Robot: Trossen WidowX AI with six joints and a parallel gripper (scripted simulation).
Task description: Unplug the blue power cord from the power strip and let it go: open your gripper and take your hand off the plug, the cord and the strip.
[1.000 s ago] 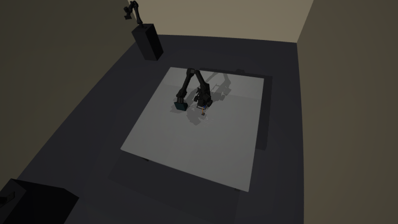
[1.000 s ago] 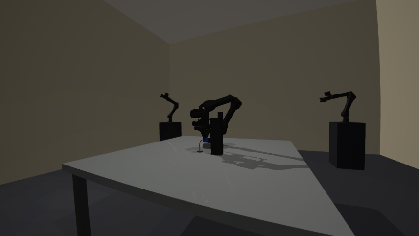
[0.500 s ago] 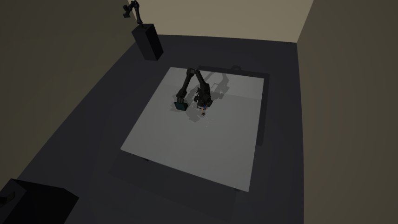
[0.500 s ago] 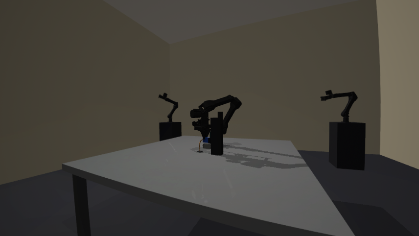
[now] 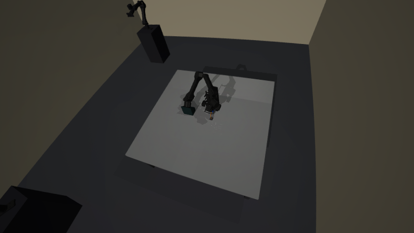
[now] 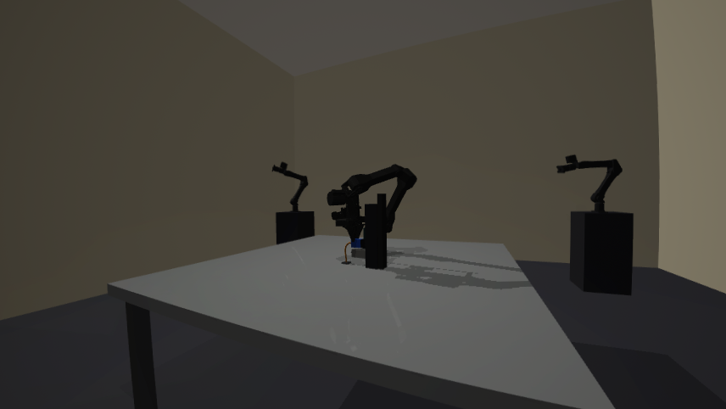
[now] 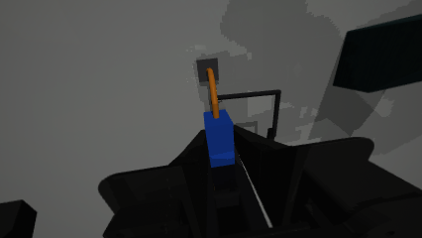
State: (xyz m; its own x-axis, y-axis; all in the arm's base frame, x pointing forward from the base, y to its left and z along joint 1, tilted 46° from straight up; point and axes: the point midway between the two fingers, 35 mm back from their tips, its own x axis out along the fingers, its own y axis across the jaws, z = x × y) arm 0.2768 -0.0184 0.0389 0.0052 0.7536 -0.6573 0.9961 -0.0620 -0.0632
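My gripper tip is 3 cm to the right of the blue plug.
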